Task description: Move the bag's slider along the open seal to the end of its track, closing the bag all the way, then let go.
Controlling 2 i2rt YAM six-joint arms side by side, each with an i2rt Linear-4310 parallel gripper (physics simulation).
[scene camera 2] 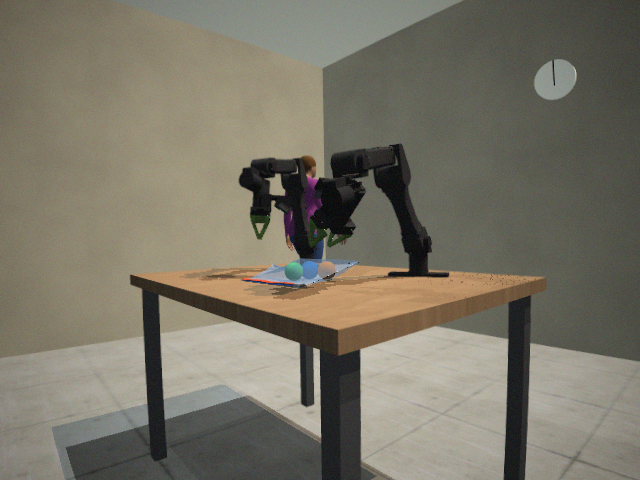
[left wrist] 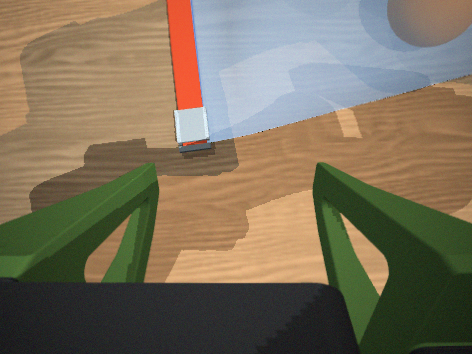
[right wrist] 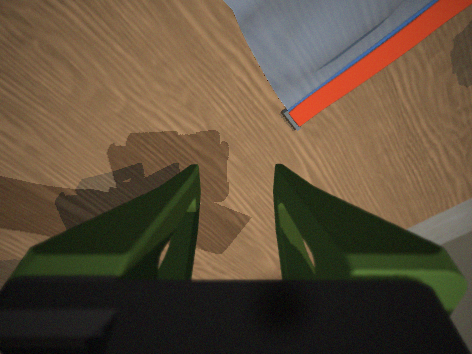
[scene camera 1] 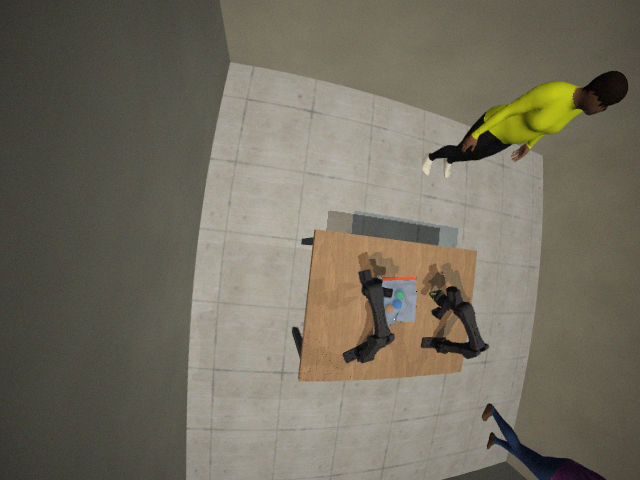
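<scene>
The see-through bluish bag (scene camera 1: 408, 312) (left wrist: 260, 35) (right wrist: 300, 45) lies on the table with an orange-red seal strip (scene camera 1: 399, 278) (scene camera 2: 268, 281) (left wrist: 186, 55) (right wrist: 370, 65) along one edge. The pale grey slider (left wrist: 191, 124) sits on the strip beside the dark end stop (left wrist: 196, 148) in the left wrist view. My left gripper (scene camera 2: 321, 244) (left wrist: 235, 176) is open and empty, above the table, with the slider ahead of its fingertips toward the picture's left. My right gripper (scene camera 2: 260, 237) (right wrist: 236, 177) is partly open and empty, above the table, off the strip's other end (right wrist: 291, 120).
Green (scene camera 1: 399, 294) (scene camera 2: 293, 271), blue (scene camera 1: 397, 304) (scene camera 2: 310, 269) and tan (scene camera 1: 389, 308) (scene camera 2: 326, 269) balls are in the bag. The wooden table (scene camera 1: 330, 320) (scene camera 2: 439, 304) carries both arms. A person in yellow (scene camera 1: 547, 113) and one in purple (scene camera 2: 312, 198) stand away from it.
</scene>
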